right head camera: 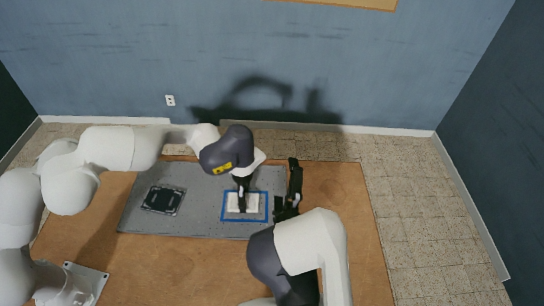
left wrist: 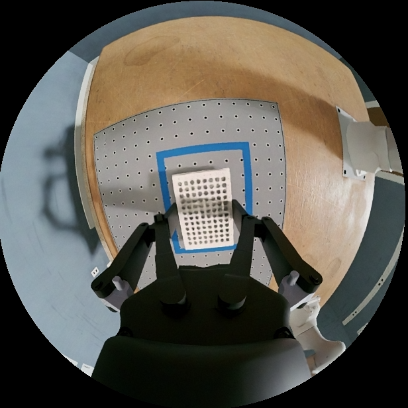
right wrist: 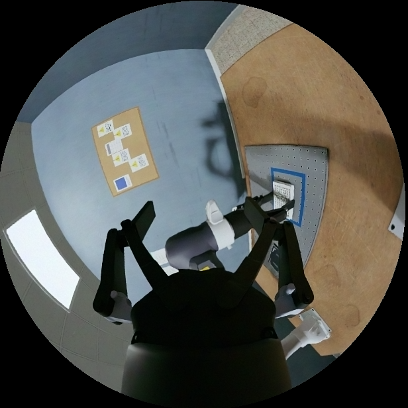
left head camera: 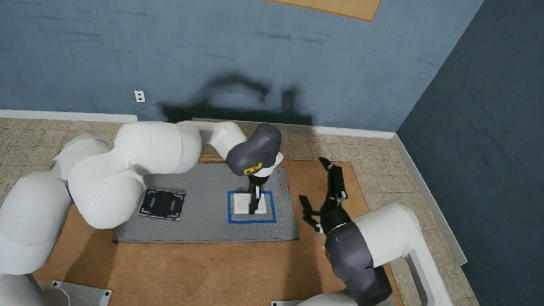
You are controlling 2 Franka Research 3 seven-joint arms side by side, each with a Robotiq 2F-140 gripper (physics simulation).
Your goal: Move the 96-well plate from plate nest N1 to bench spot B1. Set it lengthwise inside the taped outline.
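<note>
The white 96-well plate (left head camera: 241,204) (right head camera: 233,202) (left wrist: 204,227) (right wrist: 283,192) is level, its long side along the long side of the blue taped outline (left head camera: 250,222) (right head camera: 245,220) (left wrist: 202,149) (right wrist: 303,200). In both head views it appears within the tape, nearer the outline's left end. Whether it touches the board or hangs slightly above is unclear. My left gripper (left head camera: 254,200) (right head camera: 242,200) (left wrist: 204,208) (right wrist: 283,198) is shut on the plate across its long sides. My right gripper (left head camera: 314,181) (right head camera: 286,182) is open and empty, right of the outline in the left head view.
The black plate nest (left head camera: 162,204) (right head camera: 163,200) lies at the left on the grey perforated board (left head camera: 200,232) (right head camera: 195,227) (left wrist: 125,145) (right wrist: 315,200), holding no plate. The wooden table (left head camera: 200,270) (right head camera: 185,275) surrounds the board. A blue wall (left head camera: 200,50) (right head camera: 200,50) stands behind it.
</note>
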